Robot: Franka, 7 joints.
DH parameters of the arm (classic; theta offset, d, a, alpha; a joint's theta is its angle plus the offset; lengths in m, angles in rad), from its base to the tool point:
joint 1: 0 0.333 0 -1.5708
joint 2: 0 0 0 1.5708
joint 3: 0 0.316 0.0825 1.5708
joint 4: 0 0 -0.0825 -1.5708
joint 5: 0 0.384 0 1.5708
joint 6: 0 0 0.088 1.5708
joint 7: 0 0.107 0 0
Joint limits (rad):
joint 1: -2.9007..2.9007
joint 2: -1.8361..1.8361
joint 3: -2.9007..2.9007
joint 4: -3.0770..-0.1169
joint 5: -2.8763..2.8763
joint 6: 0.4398..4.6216
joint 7: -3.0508..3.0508
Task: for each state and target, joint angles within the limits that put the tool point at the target. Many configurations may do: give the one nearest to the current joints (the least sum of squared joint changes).
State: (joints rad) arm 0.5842 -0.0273 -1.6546 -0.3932 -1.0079 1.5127 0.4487
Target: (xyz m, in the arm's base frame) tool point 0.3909 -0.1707 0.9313
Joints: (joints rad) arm 0.7553 0.3348 -1.4152 -0.7652 -0.8451 1.1945 0.4487
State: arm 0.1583 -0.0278 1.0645 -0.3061 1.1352 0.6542 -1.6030
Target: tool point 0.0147 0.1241 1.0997
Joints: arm 0.0871 0.1386 1.1798 -0.1169 1.3265 1.3288 -1.6030
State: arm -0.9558 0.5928 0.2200 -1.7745 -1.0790 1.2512 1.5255
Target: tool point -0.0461 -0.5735 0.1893
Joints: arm -1.3488 0.7374 -0.1098 -1.7559 -1.1297 1.2888 1.5255
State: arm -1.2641 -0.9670 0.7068 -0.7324 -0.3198 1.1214 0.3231
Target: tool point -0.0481 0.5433 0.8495
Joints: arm -1.1358 -1.1806 0.7075 -0.5281 -0.3378 1.2507 0.3231
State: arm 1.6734 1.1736 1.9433 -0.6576 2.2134 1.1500 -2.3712
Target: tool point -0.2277 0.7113 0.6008
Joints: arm 1.6733 1.4230 1.8914 -0.6167 2.2626 1.2167 -2.3712
